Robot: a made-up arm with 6 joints. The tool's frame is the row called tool. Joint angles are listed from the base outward.
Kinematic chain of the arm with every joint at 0, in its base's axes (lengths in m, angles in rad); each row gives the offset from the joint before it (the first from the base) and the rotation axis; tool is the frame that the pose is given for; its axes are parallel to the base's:
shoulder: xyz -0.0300 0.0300 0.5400 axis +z
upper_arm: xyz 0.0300 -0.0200 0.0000 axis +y
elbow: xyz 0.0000 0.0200 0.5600 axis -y
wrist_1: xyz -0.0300 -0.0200 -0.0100 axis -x
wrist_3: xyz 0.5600 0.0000 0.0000 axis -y
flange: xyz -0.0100 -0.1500 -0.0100 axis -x
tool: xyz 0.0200 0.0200 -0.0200
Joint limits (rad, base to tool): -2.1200..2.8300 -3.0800..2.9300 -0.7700..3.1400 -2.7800..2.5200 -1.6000..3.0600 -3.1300..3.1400
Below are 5 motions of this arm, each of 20 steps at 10 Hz.
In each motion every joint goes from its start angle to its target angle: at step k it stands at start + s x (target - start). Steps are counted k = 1, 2, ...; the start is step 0. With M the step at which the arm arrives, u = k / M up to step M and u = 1 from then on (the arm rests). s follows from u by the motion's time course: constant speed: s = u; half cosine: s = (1 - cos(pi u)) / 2; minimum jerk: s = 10 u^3 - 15 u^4 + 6 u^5.
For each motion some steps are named. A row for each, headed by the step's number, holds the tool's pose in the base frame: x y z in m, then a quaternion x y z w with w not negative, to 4 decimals.
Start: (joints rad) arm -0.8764 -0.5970 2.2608 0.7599 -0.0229 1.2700
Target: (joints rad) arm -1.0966 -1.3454 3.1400 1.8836 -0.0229 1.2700
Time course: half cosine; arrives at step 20
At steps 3, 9, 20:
3: -0.6872 0.5898 1.0106 0.2923 0.4123 0.8030 0.3158
9: -0.6035 0.6761 0.5494 -0.0237 0.3622 0.7993 0.4790
20: -0.2545 0.4600 0.1047 -0.5324 0.3276 0.6724 0.3963

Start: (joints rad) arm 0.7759 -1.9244 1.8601 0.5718 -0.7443 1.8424
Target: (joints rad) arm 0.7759 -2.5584 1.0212 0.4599 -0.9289 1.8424
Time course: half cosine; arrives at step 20
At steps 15, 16, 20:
15: -0.4423 -0.6345 -0.1748 0.0915 -0.4255 -0.7090 0.5548
16: -0.4341 -0.6269 -0.1805 0.0837 -0.4296 -0.7052 0.5579
20: -0.4179 -0.6117 -0.1897 0.0691 -0.4369 -0.6977 0.5635

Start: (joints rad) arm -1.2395 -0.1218 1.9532 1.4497 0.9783 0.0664
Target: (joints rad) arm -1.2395 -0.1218 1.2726 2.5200 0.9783 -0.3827
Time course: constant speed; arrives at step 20
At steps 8, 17, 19, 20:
8: -0.1090 0.2962 1.6132 0.9436 0.0619 0.3217 0.0483
17: 0.0065 0.1248 1.6548 -0.9307 0.1814 -0.2974 0.1115
19: 0.0310 0.0821 1.6538 -0.9178 0.2350 -0.2873 0.1412
20: 0.0429 0.0603 1.6518 -0.9101 0.2615 -0.2816 0.1551

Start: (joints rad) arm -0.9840 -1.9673 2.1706 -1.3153 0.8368 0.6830
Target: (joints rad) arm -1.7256 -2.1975 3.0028 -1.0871 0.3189 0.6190
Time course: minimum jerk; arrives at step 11
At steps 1, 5, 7, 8, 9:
1: -0.5701 0.7786 -0.0691 0.1692 0.6549 -0.6526 0.3415
5: -0.2655 0.6831 -0.2592 0.3337 0.4613 -0.7333 0.3716
7: -0.0998 0.5029 -0.3369 0.3937 0.2894 -0.7801 0.3909
8: -0.0626 0.4206 -0.3478 0.3994 0.2241 -0.7953 0.3972
9: -0.0469 0.3657 -0.3489 0.3979 0.1829 -0.8047 0.4009

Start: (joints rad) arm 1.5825 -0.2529 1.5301 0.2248 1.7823 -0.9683
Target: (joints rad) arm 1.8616 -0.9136 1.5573 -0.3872 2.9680 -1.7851
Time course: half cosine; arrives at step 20
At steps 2, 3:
2: 0.1123 -0.2323 1.5919 -0.4660 0.7404 -0.2118 0.4356
3: 0.1158 -0.2499 1.5852 -0.4561 0.7357 -0.1971 0.4603

